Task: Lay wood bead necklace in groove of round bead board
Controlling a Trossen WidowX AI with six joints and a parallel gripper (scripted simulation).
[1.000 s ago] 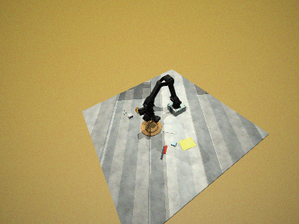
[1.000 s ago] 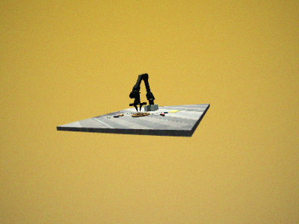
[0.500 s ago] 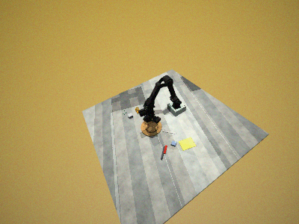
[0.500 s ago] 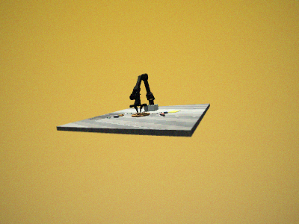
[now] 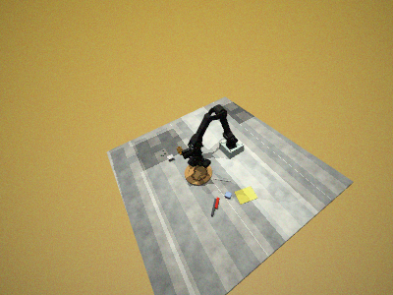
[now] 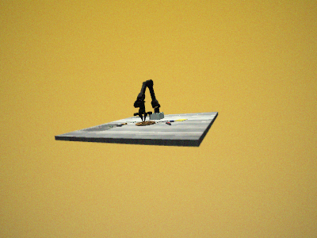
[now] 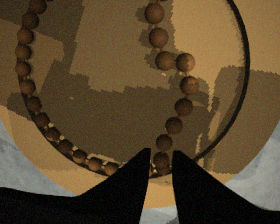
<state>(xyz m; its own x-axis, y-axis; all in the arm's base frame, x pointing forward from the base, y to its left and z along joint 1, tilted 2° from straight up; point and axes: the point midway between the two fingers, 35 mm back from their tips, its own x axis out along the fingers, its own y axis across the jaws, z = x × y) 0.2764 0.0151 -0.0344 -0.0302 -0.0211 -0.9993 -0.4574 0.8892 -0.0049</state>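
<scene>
My gripper tip is 3 cm short of the round bead board, 4 cm to the right of it and 1 cm above it. The rest, counted from my gripper tip: thin grey stick (9 cm behind, 17 cm to the left, 1 cm below); small blue block (7 cm behind, 29 cm to the left, 1 cm below); grey piece (17 cm ahead, 18 cm to the right).
</scene>
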